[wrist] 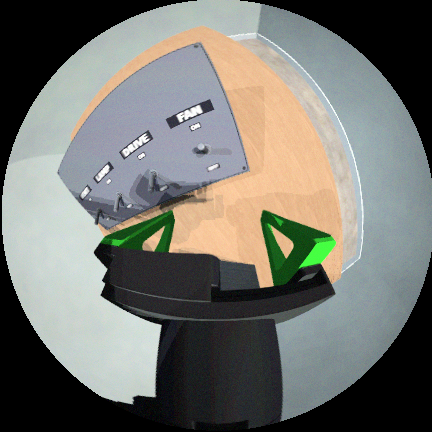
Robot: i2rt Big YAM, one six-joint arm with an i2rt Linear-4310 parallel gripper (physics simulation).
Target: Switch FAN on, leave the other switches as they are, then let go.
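Places are measured from the arm's base along level axes (x left, y ahead, z down), in millimetres.
Pixels of known places: gripper, fingertip midpoint: [217, 214].
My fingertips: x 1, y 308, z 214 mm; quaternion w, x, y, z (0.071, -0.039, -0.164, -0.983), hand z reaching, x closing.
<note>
Behind a point stands the place of what it marks.
The grey switch panel [150, 95] @(x 92, y 513, z 265 mm) fills the upper left of the wrist view. Its FAN switch [201, 148] @(x 19, y 394, z 280 mm) stands between the ON and OFF labels, its short-looking lever tipped towards the ON side, unlike the others. The DRIVE switch [152, 181] @(x 130, y 361, z 306 mm), the LAMP switch [119, 201] @(x 247, y 337, z 311 mm) and a fourth switch [99, 217] @(x 363, y 309, z 312 mm) at the far left have levers that point down, away from their ON labels. My gripper [217, 214] @(x 1, y 308, z 214 mm) is open with its green fingers wide apart and nothing between them. It is below the panel's lower edge in the view, apart from the FAN switch.
The panel lies on a light wooden table top [295, 165] @(x -201, y 364, z 422 mm), which reaches to the right and under the fingers. Shadows of the arm fall on the panel and the wood. Pale walls and a strip of floor show beyond the table's edge.
</note>
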